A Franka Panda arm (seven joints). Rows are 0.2 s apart.
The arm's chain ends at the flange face. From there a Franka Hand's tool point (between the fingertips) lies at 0.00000 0.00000 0.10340 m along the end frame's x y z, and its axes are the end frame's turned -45 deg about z.
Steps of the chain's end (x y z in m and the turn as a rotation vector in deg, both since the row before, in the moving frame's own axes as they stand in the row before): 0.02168, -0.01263, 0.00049, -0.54, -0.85, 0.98; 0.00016, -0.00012, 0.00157, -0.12, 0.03, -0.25; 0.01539, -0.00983, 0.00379, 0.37, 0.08, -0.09; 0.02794, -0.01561, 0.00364, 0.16, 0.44, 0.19; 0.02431, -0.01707, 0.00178, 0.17, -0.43, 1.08
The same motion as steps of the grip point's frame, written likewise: 0.02249, 0.00599, 0.00047, 0.22, -0.98, 0.98; 0.00008, 0.00022, 0.00157, -0.11, -0.06, -0.25; 0.01841, 0.00356, 0.00379, 0.21, 0.32, -0.09; 0.03156, 0.00908, 0.00364, -0.20, 0.42, 0.19; 0.02894, 0.00435, 0.00178, 0.42, -0.18, 1.08
